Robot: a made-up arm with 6 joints. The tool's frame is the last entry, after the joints. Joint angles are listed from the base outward.
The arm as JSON. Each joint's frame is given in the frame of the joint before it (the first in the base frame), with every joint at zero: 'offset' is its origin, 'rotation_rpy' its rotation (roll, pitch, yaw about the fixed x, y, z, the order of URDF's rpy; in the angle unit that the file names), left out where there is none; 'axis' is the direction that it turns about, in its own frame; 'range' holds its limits. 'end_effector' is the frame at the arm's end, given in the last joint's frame.
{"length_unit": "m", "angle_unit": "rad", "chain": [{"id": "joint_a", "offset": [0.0, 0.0, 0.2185], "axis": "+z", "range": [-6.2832, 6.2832]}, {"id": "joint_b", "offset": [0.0, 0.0, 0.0], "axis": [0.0, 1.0, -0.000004], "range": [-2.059, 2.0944]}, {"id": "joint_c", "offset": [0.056, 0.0, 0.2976], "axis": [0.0, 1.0, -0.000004], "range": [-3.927, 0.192]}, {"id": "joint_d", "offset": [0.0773, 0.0, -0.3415], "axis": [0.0, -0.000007, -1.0], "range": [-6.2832, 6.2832]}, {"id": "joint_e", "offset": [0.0, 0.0, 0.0], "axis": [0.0, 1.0, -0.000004], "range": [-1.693, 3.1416]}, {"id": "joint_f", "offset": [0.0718, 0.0, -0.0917], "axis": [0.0, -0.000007, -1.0], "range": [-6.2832, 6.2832]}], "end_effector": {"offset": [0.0, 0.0, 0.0], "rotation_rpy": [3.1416, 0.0, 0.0]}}
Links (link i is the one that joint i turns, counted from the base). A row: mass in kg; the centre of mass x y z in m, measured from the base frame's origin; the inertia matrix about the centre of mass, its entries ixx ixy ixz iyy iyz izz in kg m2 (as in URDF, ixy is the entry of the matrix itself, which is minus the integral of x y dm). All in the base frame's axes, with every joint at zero. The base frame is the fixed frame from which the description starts. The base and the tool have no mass.
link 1: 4; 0.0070 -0.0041 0.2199; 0.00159 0 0 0.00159 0 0.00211
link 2: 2.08; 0.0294 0.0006 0.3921; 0.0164 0 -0.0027 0.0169 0 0.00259
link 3: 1.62; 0.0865 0.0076 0.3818; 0.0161 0 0.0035 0.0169 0 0.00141
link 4: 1.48; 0.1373 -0.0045 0.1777; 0.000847 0 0 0.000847 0 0.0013
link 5: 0.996; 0.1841 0.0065 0.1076; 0.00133 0 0.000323 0.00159 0 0.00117
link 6: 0.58; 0.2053 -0.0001 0.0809; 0.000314 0 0 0.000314 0 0.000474
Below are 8 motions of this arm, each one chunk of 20 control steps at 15 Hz.
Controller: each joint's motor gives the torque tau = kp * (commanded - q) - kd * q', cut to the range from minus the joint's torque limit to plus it. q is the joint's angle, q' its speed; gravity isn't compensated. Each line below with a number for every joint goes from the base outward.
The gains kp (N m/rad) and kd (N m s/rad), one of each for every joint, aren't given. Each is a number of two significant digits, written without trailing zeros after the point. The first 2 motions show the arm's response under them.
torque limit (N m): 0.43 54 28 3.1 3.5 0.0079
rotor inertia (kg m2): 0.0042 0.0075 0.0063 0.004 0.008 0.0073
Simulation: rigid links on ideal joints. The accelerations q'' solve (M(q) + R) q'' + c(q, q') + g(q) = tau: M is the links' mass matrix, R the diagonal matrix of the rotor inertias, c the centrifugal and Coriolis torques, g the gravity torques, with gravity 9.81 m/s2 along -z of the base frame. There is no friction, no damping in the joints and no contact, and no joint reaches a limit. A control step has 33 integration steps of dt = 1/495 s. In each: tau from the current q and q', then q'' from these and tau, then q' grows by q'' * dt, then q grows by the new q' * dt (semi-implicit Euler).
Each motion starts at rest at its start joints. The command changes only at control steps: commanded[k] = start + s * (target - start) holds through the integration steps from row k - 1 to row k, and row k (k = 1, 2, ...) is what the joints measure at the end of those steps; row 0 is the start. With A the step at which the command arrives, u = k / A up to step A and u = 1 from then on. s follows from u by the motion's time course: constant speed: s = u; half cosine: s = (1 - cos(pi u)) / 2; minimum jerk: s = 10 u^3 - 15 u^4 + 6 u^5; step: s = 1 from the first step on.
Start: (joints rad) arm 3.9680 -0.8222 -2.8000 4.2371 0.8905 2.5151
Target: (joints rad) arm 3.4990 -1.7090 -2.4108 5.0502 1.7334 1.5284
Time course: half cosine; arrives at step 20
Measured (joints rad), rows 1 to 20:
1: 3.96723 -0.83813 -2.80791 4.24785 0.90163 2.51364
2: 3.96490 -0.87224 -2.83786 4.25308 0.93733 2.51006
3: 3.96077 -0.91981 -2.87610 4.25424 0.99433 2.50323
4: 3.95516 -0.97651 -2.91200 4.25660 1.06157 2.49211
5: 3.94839 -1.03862 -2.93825 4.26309 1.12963 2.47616
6: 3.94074 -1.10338 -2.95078 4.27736 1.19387 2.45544
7: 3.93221 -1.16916 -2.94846 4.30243 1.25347 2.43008
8: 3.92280 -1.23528 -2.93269 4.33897 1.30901 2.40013
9: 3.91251 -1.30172 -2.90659 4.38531 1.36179 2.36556
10: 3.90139 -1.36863 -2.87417 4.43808 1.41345 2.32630
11: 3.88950 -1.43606 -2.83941 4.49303 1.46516 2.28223
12: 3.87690 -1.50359 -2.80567 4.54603 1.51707 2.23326
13: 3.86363 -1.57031 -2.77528 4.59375 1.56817 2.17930
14: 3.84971 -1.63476 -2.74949 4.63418 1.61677 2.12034
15: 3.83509 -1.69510 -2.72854 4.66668 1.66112 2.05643
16: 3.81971 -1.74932 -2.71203 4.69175 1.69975 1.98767
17: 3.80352 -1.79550 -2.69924 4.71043 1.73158 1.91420
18: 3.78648 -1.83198 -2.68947 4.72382 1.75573 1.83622
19: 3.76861 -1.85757 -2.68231 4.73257 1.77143 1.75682
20: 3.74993 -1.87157 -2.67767 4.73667 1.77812 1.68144
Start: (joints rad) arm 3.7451 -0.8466 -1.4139 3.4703 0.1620 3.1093
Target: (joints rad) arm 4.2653 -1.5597 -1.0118 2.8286 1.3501 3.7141
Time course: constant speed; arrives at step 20
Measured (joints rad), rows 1 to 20:
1: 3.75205 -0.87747 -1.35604 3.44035 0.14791 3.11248
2: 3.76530 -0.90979 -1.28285 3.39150 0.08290 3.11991
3: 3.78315 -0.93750 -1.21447 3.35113 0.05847 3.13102
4: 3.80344 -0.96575 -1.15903 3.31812 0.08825 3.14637
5: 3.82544 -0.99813 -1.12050 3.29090 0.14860 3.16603
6: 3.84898 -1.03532 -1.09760 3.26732 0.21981 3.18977
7: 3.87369 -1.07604 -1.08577 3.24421 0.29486 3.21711
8: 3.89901 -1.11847 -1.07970 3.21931 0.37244 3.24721
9: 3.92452 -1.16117 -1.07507 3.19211 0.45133 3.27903
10: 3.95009 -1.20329 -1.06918 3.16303 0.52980 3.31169
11: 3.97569 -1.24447 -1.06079 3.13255 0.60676 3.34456
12: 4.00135 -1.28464 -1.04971 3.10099 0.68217 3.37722
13: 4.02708 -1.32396 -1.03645 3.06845 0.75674 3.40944
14: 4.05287 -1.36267 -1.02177 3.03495 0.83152 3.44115
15: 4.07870 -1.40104 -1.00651 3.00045 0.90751 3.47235
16: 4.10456 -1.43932 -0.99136 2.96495 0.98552 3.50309
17: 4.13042 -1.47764 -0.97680 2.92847 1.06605 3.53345
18: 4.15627 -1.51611 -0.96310 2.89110 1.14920 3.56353
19: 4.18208 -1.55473 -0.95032 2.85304 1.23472 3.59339
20: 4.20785 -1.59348 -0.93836 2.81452 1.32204 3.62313
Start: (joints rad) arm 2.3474 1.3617 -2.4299 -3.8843 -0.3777 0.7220
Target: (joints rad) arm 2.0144 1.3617 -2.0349 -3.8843 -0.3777 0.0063
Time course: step
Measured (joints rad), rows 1 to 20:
1: 2.34885 1.34582 -2.28453 -3.97169 -0.29681 0.72677
2: 2.34751 1.39525 -2.13335 -3.96275 -0.23312 0.72201
3: 2.34329 1.46630 -1.99133 -3.85486 -0.19816 0.70632
4: 2.33787 1.52578 -1.87657 -3.75057 -0.21274 0.68556
5: 2.33058 1.55532 -1.80781 -3.70015 -0.26145 0.66270
6: 2.31971 1.55440 -1.79329 -3.70069 -0.29572 0.63729
7: 2.30545 1.53422 -1.82281 -3.73600 -0.28704 0.60848
8: 2.28944 1.50736 -1.87210 -3.78731 -0.25054 0.57577
9: 2.27310 1.48281 -1.91793 -3.83412 -0.22137 0.53850
10: 2.25682 1.46602 -1.94732 -3.86151 -0.21767 0.49593
11: 2.23994 1.45939 -1.95725 -3.86614 -0.23166 0.44781
12: 2.22150 1.46210 -1.95123 -3.85366 -0.24713 0.39439
13: 2.20087 1.47070 -1.93596 -3.83337 -0.25559 0.33608
14: 2.17784 1.48082 -1.91860 -3.81408 -0.25799 0.27330
15: 2.15244 1.48882 -1.90482 -3.80130 -0.25817 0.20755
16: 2.12480 1.49289 -1.89763 -3.79660 -0.25776 0.14487
17: 2.09519 1.49302 -1.89723 -3.79872 -0.25640 0.08702
18: 2.06554 1.49047 -1.90162 -3.80742 -0.25520 0.03415
19: 2.03781 1.48683 -1.90794 -3.81777 -0.25445 -0.01389
20: 2.01201 1.48351 -1.91370 -3.82448 -0.25357 -0.05738

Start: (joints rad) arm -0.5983 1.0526 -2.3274 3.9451 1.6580 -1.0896
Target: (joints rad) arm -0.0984 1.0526 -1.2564 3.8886 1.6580 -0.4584
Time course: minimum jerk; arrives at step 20
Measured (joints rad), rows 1 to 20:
1: -0.59818 1.07593 -2.30928 3.94343 1.66828 -1.08804
2: -0.59803 1.11762 -2.24837 3.97731 1.62810 -1.08469
3: -0.59802 1.16313 -2.16689 4.03754 1.53199 -1.08102
4: -0.59736 1.20228 -2.08009 4.08952 1.43848 -1.07683
5: -0.59469 1.22808 -1.99870 4.11616 1.38867 -1.07070
6: -0.58968 1.23750 -1.92928 4.11789 1.38239 -1.06172
7: -0.58293 1.23222 -1.87218 4.09999 1.40130 -1.04942
8: -0.57491 1.21732 -1.82175 4.06824 1.43015 -1.03336
9: -0.56564 1.19911 -1.76968 4.03058 1.45984 -1.01290
10: -0.55477 1.18308 -1.70904 3.99571 1.48345 -0.98748
11: -0.54183 1.17274 -1.63688 3.96942 1.49494 -0.95679
12: -0.52628 1.16914 -1.55467 3.95309 1.49152 -0.92080
13: -0.50746 1.17092 -1.46745 3.94497 1.47598 -0.87970
14: -0.48466 1.17516 -1.38227 3.94206 1.45587 -0.83386
15: -0.45733 1.17871 -1.30662 3.94122 1.43977 -0.78371
16: -0.42539 1.17947 -1.24677 3.93953 1.43330 -0.72962
17: -0.38933 1.17710 -1.20616 3.93495 1.43732 -0.67217
18: -0.35006 1.17256 -1.18459 3.92697 1.44874 -0.61541
19: -0.30845 1.16725 -1.17846 3.91678 1.46285 -0.56331
20: -0.26504 1.16226 -1.18204 3.90635 1.47586 -0.51616

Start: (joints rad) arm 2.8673 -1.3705 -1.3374 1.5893 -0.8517 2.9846
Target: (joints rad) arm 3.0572 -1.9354 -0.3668 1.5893 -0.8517 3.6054
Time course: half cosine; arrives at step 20
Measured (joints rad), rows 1 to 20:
1: 2.86748 -1.39920 -1.30682 1.63285 -0.90456 2.98338
2: 2.86984 -1.43135 -1.28162 1.71360 -1.02549 2.98264
3: 2.87238 -1.45887 -1.25907 1.74732 -1.09969 2.98657
4: 2.87422 -1.48411 -1.23178 1.73551 -1.10583 2.99519
5: 2.87742 -1.51026 -1.19503 1.71053 -1.08133 3.00803
6: 2.88314 -1.53967 -1.14640 1.69587 -1.06001 3.02492
7: 2.89152 -1.57308 -1.08591 1.69744 -1.05178 3.04598
8: 2.90235 -1.60998 -1.01530 1.71041 -1.05145 3.07143
9: 2.91524 -1.64929 -0.93710 1.72788 -1.05156 3.10144
10: 2.92966 -1.68994 -0.85398 1.74549 -1.04861 3.13603
11: 2.94504 -1.73098 -0.76847 1.76195 -1.04290 3.17517
12: 2.96079 -1.77153 -0.68286 1.77755 -1.03605 3.21866
13: 2.97636 -1.81064 -0.59927 1.79278 -1.02919 3.26594
14: 2.99130 -1.84736 -0.51967 1.80768 -1.02258 3.31570
15: 3.00523 -1.88075 -0.44596 1.82200 -1.01606 3.36596
16: 3.01790 -1.90999 -0.37990 1.83533 -1.00951 3.41476
17: 3.02907 -1.93435 -0.32315 1.84726 -1.00309 3.46043
18: 3.03854 -1.95328 -0.27715 1.85748 -0.99715 3.50177
19: 3.04612 -1.96631 -0.24307 1.86571 -0.99207 3.53835
20: 3.05165 -1.97315 -0.22176 1.87177 -0.98811 3.57013

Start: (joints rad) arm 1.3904 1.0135 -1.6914 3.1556 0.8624 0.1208
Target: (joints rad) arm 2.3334 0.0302 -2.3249 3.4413 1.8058 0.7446
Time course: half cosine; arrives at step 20
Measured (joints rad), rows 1 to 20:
1: 1.39065 1.04083 -1.68334 3.15592 0.87629 0.12102
2: 1.39181 1.07667 -1.63603 3.15883 0.84232 0.12202
3: 1.39453 1.10090 -1.57493 3.16716 0.76066 0.12481
4: 1.39903 1.10318 -1.52495 3.17924 0.69875 0.13045
5: 1.40544 1.07915 -1.50519 3.19324 0.69191 0.13955
6: 1.41358 1.03145 -1.52288 3.20925 0.74085 0.15219
7: 1.42305 0.96610 -1.57088 3.22775 0.82699 0.16829
8: 1.43351 0.88876 -1.63433 3.24856 0.92472 0.18782
9: 1.44495 0.80444 -1.69971 3.27143 1.01641 0.21087
10: 1.45765 0.71788 -1.75957 3.29635 1.09820 0.23752
11: 1.47209 0.63271 -1.81202 3.32326 1.17356 0.26786
12: 1.48889 0.55087 -1.85846 3.35187 1.24677 0.30194
13: 1.50876 0.47306 -1.90152 3.38148 1.32101 0.33981
14: 1.53261 0.39944 -1.94374 3.41099 1.39847 0.38150
15: 1.56165 0.33027 -1.98684 3.43880 1.48017 0.42707
16: 1.59744 0.26624 -2.03131 3.46307 1.56553 0.47662
17: 1.64201 0.20855 -2.07640 3.48197 1.65205 0.52982
18: 1.69781 0.15888 -2.12024 3.49421 1.73538 0.58320
19: 1.76729 0.11924 -2.16005 3.49957 1.80971 0.63309
20: 1.85184 0.09179 -2.19259 3.49938 1.86855 0.67893

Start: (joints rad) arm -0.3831 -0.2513 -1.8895 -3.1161 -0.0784 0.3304
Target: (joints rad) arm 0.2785 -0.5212 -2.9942 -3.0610 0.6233 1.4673
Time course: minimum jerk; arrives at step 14
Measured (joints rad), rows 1 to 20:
1: -0.38250 -0.25319 -1.85639 -3.11901 -0.13019 0.33072
2: -0.37978 -0.23934 -1.80946 -3.12279 -0.22923 0.33242
3: -0.37330 -0.21802 -1.76947 -3.12603 -0.28341 0.33702
4: -0.36268 -0.20170 -1.75847 -3.12594 -0.27713 0.34516
5: -0.34789 -0.19928 -1.79351 -3.12246 -0.23102 0.35668
6: -0.32681 -0.21376 -1.88119 -3.11786 -0.15965 0.37149
7: -0.29337 -0.24394 -2.01707 -3.11312 -0.06277 0.38925
8: -0.22613 -0.28746 -2.18873 -3.10993 0.06049 0.40876
9: -0.04837 -0.34194 -2.37973 -3.08405 0.20207 0.42365
10: 0.24058 -0.40657 -2.57634 -2.92676 0.31990 0.42738
11: 0.30437 -0.47863 -2.77297 -2.94824 0.45928 0.45929
12: 0.31708 -0.54956 -2.95244 -3.03085 0.65426 0.50234
13: 0.32197 -0.61434 -3.10692 -3.05842 0.83003 0.54805
14: 0.32327 -0.66571 -3.22814 -3.06655 0.95819 0.59837
15: 0.32255 -0.69718 -3.30935 -3.07056 1.03414 0.65417
16: 0.32019 -0.70768 -3.34788 -3.07224 1.05745 0.71561
17: 0.31615 -0.70088 -3.34766 -3.07153 1.03339 0.78266
18: 0.31012 -0.68250 -3.31900 -3.06904 0.97582 0.85521
19: 0.30215 -0.65826 -3.27498 -3.06650 0.90343 0.93316
20: 0.29321 -0.63312 -3.22738 -3.06464 0.83246 1.01642

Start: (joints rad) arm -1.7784 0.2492 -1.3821 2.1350 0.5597 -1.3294
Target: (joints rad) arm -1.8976 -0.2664 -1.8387 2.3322 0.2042 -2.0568
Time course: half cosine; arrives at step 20
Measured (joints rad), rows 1 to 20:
1: -1.77839 0.26644 -1.35286 2.13652 0.56006 -1.33082
2: -1.77648 0.30014 -1.28629 2.15060 0.52936 -1.33417
3: -1.77433 0.32943 -1.21305 2.17806 0.47463 -1.33880
4: -1.77455 0.33994 -1.15922 2.21404 0.42129 -1.34519
5: -1.77819 0.32800 -1.14122 2.24600 0.38361 -1.35353
6: -1.78466 0.29850 -1.16054 2.26389 0.36593 -1.36365
7: -1.79259 0.25830 -1.20564 2.26901 0.36282 -1.37604
8: -1.80063 0.21242 -1.26085 2.27067 0.36017 -1.39165
9: -1.80824 0.16424 -1.31428 2.27725 0.34577 -1.41137
10: -1.81577 0.11630 -1.36054 2.29180 0.31686 -1.43561
11: -1.82395 0.07023 -1.39917 2.31304 0.27783 -1.46442
12: -1.83325 0.02666 -1.43217 2.33783 0.23473 -1.49759
13: -1.84365 -0.01443 -1.46210 2.36283 0.19226 -1.53483
14: -1.85468 -0.05323 -1.49098 2.38534 0.15339 -1.57592
15: -1.86565 -0.08963 -1.51982 2.40372 0.11975 -1.62070
16: -1.87580 -0.12318 -1.54857 2.41742 0.09198 -1.66914
17: -1.88455 -0.15308 -1.57630 2.42667 0.07009 -1.72125
18: -1.89153 -0.17832 -1.60159 2.43214 0.05382 -1.77711
19: -1.89663 -0.19786 -1.62281 2.43454 0.04293 -1.83666
20: -1.89993 -0.21073 -1.63842 2.43439 0.03729 -1.89631

